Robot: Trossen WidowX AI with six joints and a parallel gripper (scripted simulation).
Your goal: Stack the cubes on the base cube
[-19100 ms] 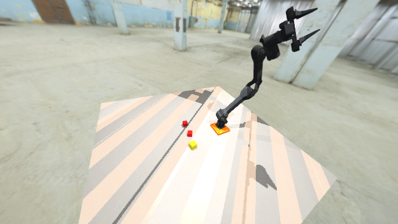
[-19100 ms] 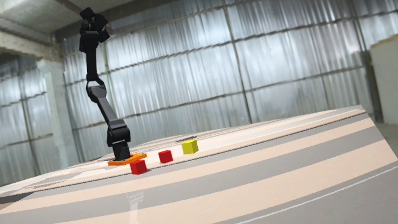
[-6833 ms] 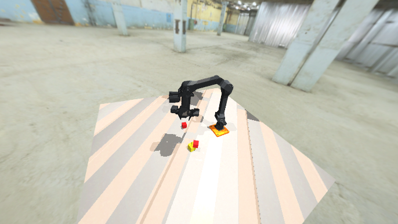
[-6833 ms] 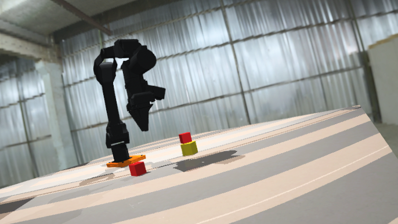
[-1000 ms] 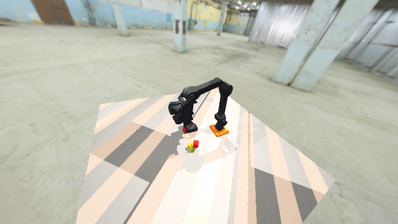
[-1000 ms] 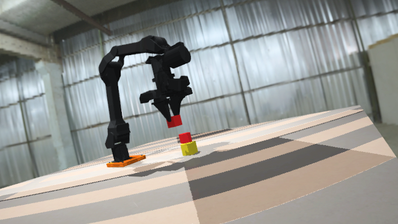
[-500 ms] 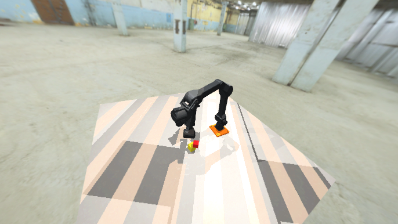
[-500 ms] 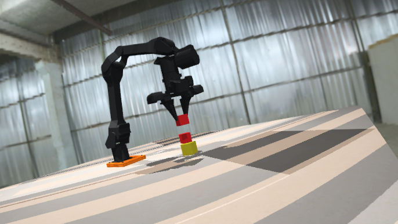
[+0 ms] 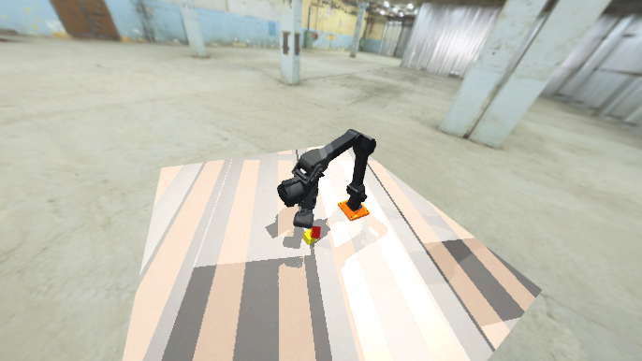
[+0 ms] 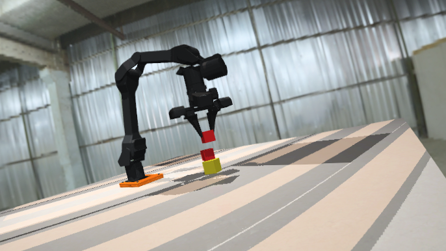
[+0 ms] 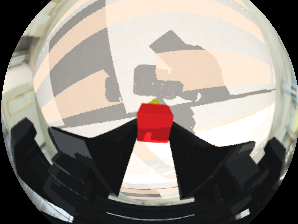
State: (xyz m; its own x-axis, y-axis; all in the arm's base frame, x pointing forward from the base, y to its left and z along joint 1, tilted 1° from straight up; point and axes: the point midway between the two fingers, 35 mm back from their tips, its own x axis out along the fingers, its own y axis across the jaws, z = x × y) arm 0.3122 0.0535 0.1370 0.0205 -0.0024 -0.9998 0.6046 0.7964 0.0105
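Right now my gripper tip is 10 cm above the yellow base cube, 2 cm past it and 1 cm to the right of it.
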